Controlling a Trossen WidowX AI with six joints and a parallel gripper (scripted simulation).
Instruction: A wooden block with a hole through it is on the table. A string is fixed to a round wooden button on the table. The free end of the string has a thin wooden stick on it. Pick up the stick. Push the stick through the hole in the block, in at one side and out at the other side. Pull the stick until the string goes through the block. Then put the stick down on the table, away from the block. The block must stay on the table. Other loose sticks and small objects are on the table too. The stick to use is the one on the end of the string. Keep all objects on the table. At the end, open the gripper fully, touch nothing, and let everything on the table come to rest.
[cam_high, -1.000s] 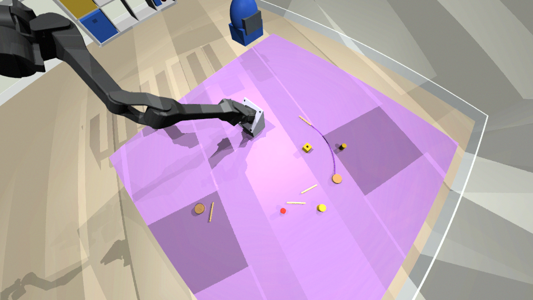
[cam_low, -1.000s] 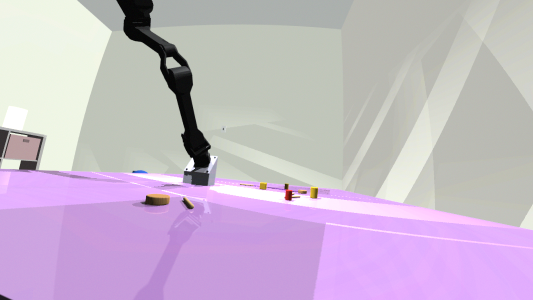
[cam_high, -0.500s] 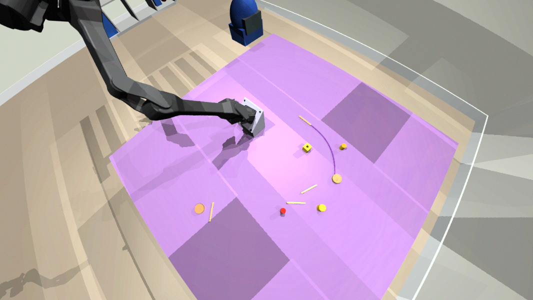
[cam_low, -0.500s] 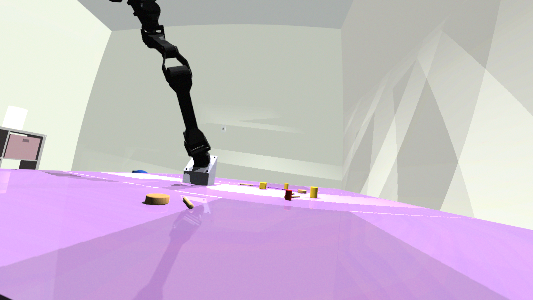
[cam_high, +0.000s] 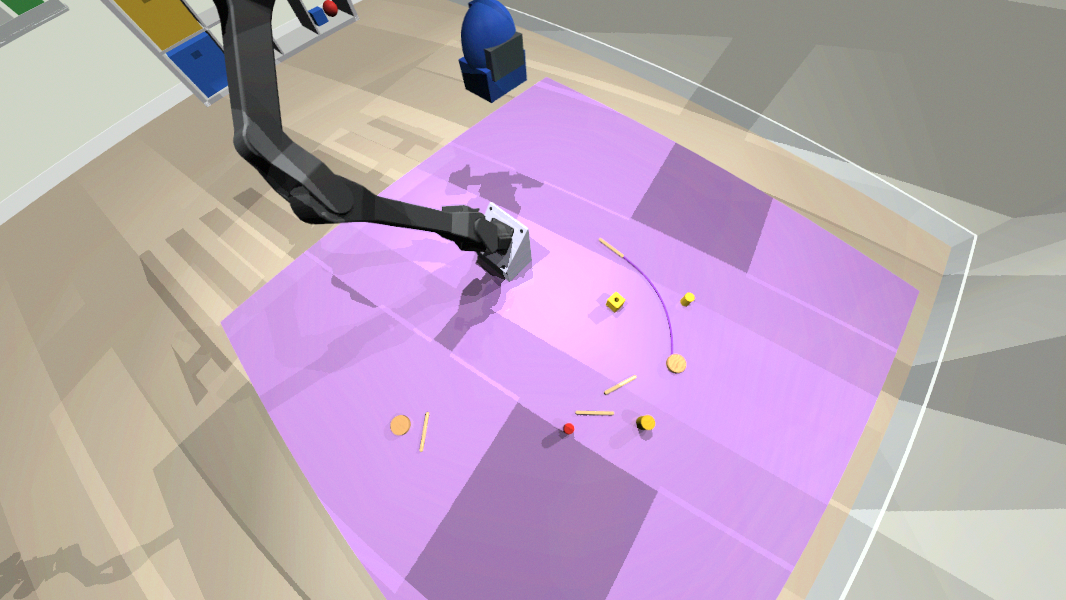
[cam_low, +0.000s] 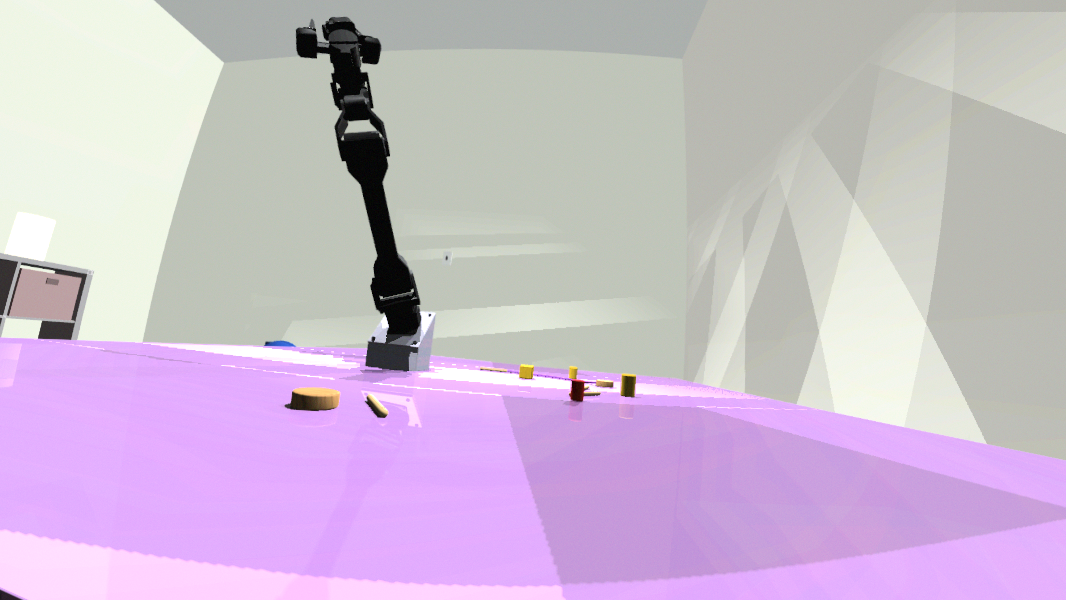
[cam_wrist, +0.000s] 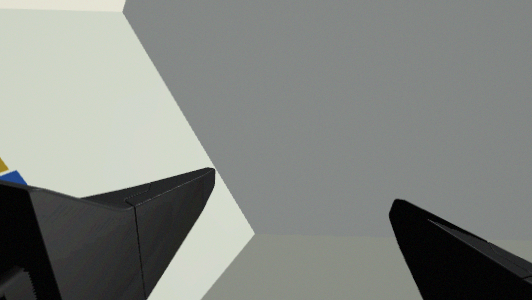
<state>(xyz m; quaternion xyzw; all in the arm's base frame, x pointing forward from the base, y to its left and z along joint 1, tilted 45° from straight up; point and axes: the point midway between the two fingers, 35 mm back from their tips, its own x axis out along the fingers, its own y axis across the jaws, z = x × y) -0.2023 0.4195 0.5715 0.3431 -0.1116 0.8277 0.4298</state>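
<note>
Now: the yellow wooden block 790 mm below my gripper tip, 570 mm ahead of it and 150 mm to the left of it. Also, from my gripper tip: thin stick (800 mm below, 500 mm ahead, 280 mm to the left); red piece (790 mm below, 640 mm ahead, 130 mm to the right).
</note>
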